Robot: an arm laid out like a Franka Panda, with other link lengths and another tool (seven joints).
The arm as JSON. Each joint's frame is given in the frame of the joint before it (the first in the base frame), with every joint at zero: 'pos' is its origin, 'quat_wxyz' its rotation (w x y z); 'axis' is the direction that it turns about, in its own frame. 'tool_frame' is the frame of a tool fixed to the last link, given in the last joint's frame.
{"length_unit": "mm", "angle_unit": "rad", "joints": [
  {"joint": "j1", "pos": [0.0, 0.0, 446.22], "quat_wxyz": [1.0, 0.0, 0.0, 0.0], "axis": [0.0, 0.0, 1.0]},
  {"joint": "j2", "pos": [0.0, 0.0, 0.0], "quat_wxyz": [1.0, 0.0, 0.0, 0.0], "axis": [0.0, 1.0, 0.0]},
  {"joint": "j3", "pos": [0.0, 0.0, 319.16], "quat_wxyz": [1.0, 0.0, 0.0, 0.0], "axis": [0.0, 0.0, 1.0]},
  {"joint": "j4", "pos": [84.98, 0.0, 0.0], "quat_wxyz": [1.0, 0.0, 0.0, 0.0], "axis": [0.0, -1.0, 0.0]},
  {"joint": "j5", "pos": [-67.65, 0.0, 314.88], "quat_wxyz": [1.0, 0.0, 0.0, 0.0], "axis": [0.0, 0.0, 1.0]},
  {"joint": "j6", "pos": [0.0, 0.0, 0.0], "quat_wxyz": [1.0, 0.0, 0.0, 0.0], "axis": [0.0, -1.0, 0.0]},
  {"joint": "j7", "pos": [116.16, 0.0, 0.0], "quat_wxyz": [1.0, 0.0, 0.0, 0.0], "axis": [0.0, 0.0, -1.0]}
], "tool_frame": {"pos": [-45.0, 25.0, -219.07], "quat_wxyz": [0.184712, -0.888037, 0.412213, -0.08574]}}
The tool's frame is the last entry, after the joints.
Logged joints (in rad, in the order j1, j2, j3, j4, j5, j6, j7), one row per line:
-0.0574, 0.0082, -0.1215, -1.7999, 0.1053, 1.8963, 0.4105
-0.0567, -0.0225, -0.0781, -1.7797, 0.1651, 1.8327, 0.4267
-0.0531, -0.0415, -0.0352, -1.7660, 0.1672, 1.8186, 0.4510
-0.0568, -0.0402, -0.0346, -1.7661, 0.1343, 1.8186, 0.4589
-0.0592, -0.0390, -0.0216, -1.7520, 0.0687, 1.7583, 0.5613
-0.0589, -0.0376, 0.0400, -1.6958, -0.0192, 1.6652, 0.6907
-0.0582, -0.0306, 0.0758, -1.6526, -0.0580, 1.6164, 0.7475
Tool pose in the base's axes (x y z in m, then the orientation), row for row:
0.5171, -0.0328, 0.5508, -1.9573, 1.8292, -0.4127
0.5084, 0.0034, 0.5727, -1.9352, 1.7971, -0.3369
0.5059, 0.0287, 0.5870, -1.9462, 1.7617, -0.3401
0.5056, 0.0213, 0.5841, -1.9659, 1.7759, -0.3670
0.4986, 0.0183, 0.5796, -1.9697, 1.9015, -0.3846
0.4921, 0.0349, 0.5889, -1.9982, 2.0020, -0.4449
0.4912, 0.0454, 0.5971, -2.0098, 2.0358, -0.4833
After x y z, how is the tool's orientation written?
As a rotation vector, in radians.
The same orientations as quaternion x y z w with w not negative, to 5 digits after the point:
-0.70539, 0.65922, -0.14873, 0.21384
-0.70611, 0.65572, -0.12293, 0.23734
-0.71287, 0.64529, -0.12457, 0.24475
-0.71509, 0.64598, -0.13349, 0.23140
-0.69984, 0.67561, -0.13665, 0.18735
-0.69111, 0.69243, -0.15388, 0.13868
-0.68774, 0.69663, -0.16538, 0.11987

